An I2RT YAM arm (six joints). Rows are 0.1 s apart.
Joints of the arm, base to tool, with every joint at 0 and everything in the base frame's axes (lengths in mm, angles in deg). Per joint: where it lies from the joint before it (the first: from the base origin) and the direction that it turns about. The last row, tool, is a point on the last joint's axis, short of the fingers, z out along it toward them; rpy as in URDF.
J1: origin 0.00 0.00 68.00 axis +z
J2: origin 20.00 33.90 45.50 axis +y
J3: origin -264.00 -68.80 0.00 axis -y
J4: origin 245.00 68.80 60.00 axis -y
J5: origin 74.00 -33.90 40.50 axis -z
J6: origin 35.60 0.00 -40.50 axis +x
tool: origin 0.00 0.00 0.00 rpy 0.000 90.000 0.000
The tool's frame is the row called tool.
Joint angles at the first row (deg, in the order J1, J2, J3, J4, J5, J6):
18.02 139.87 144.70 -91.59 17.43 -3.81
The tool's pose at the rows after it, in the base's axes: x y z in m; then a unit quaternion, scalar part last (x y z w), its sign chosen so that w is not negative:
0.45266 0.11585 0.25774 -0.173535 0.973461 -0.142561 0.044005
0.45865 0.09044 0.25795 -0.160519 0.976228 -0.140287 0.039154
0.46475 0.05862 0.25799 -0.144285 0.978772 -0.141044 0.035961
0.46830 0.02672 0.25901 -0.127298 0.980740 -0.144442 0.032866
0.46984 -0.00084 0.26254 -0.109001 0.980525 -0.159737 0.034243
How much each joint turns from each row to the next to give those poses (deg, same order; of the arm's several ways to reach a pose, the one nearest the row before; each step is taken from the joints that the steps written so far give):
-2.40 0.00 0.38 -0.05 -0.63 -1.31
-3.24 0.00 0.06 0.11 -0.46 -1.71
-3.98 0.00 0.00 0.51 -0.13 -2.14
-3.91 0.01 0.22 0.28 0.17 -2.01
-3.26 -0.01 0.74 0.27 1.55 -1.38

